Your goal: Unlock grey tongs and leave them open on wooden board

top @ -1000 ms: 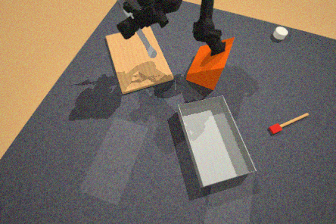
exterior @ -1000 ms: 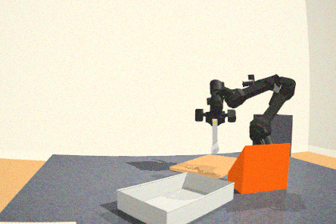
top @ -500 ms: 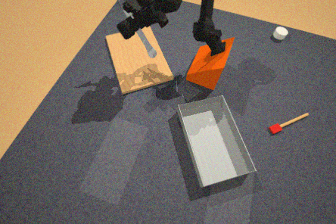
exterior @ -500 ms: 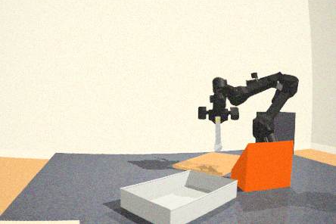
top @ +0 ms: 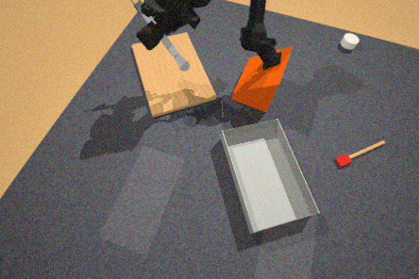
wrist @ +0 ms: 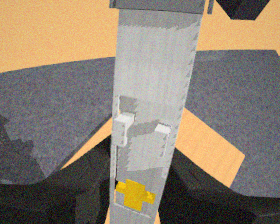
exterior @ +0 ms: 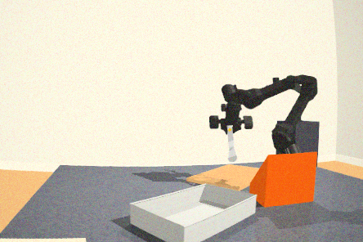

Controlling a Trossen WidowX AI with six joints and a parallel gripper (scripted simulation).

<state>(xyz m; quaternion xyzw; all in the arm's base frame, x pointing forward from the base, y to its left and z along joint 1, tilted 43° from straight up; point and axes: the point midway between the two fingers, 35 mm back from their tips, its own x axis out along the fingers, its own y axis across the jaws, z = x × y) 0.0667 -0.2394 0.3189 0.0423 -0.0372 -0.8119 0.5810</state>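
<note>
My gripper tip is now 1 cm short of the yellow lock piece, 3 cm to the right of it and 2 cm below it. Also, from my gripper tip: roasting tin: 31 cm ahead, 46 cm to the left, 16 cm below; wooden board: 5 cm to the left, 18 cm below.
</note>
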